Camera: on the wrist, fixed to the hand. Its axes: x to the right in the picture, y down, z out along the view.
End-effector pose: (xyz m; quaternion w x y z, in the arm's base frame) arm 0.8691 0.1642 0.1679 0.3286 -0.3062 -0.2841 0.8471
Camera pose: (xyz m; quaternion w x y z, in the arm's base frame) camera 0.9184 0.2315 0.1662 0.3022 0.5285 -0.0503 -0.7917
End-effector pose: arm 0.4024 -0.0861 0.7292 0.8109 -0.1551 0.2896 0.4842
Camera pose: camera 0.4445 -0.1299 0.6720 0.2137 0.0212 0.4248 0.8795
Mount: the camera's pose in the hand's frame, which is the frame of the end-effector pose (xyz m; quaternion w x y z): 0.0203 -0.0596 -0.0547 0.7189 0.0013 0.1359 0.6817
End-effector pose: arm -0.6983 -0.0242 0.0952 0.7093 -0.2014 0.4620 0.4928
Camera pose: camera -0.6688 -0.0801 0.0408 0.1115 0.1041 0.5665 0.8098
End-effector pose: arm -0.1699 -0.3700 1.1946 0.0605 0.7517 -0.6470 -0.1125
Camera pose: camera -0.0964 -0.3837 1.2316 0.2071 0.1147 -0.9695 0.0634
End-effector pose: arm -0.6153 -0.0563 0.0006 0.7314 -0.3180 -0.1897 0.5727
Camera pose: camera -0.5319 -0.0589 -0.0002 0.1616 -0.4348 0.1805 0.8673
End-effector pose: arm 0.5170 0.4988 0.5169 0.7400 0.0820 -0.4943 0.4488
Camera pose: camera 0.5996 0.5068 0.5252 0.2931 -0.3380 -0.3101 0.8389
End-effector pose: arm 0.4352 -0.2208 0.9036 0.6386 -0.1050 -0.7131 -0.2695
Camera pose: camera 0.4492 -0.3027 0.9105 0.7399 -0.5242 -0.3546 0.2282
